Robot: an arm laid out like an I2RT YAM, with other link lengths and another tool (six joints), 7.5 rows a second.
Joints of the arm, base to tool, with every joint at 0 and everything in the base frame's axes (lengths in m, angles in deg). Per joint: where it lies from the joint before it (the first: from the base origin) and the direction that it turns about. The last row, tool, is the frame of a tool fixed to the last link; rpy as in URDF.
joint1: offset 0.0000 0.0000 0.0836 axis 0 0 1
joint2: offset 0.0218 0.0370 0.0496 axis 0 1 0
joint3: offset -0.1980 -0.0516 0.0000 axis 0 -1 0
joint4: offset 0.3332 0.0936 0.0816 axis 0 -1 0
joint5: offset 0.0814 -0.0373 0.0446 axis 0 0 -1
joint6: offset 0.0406 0.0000 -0.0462 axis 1 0 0
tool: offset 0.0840 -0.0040 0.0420 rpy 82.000 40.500 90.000
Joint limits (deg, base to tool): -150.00..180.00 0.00..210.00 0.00..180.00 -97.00..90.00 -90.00..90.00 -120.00..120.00
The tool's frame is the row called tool.
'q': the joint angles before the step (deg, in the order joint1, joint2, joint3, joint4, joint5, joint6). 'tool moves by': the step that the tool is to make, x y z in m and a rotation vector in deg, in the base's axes. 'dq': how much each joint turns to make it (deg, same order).
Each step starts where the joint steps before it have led.
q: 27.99, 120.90, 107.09, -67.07, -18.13, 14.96
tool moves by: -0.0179, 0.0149, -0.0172, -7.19, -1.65, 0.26
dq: 4.32, 0.65, -1.31, 0.53, 7.57, 3.08
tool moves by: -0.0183, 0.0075, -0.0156, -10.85, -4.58, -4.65
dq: 5.40, 0.90, -1.37, 0.41, 12.65, 8.61
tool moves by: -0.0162, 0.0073, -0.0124, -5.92, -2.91, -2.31
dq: 3.73, 1.24, -0.89, 0.07, 6.91, 5.50
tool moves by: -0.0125, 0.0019, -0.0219, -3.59, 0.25, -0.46
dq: 1.83, 2.06, -1.00, 0.06, 2.57, 2.22
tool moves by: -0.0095, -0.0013, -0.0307, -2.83, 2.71, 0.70
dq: 0.68, 3.62, -0.03, -0.26, 0.18, -0.02
